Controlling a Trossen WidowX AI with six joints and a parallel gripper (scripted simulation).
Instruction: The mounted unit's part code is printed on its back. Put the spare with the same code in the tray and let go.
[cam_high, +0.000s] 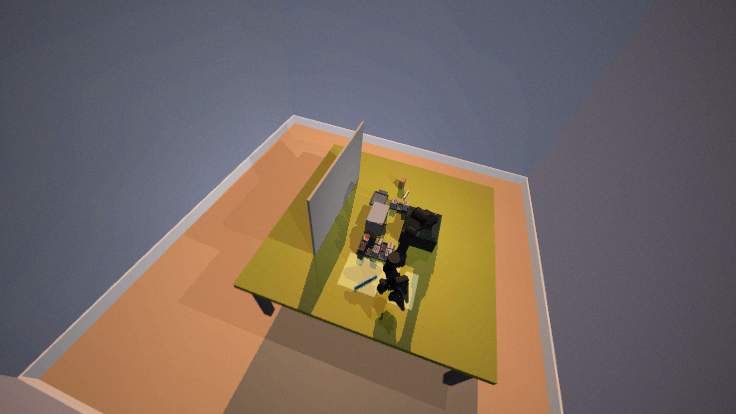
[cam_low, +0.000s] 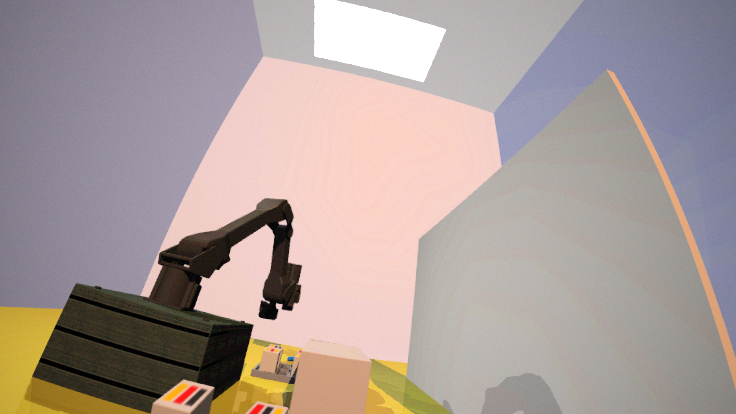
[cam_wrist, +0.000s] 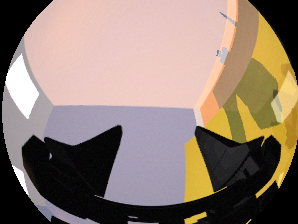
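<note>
My gripper tip is now 350 mm to the left of the spare, 150 mm short of it and 150 mm above it. The rest, counted from my gripper tip: grey tray 770 mm to the right, 190 mm below, 170 mm ahead; then mounted unit 560 mm to the right, 170 mm ahead, 140 mm below; then grey upright panel 620 mm to the right, 410 mm ahead, 30 mm above.
</note>
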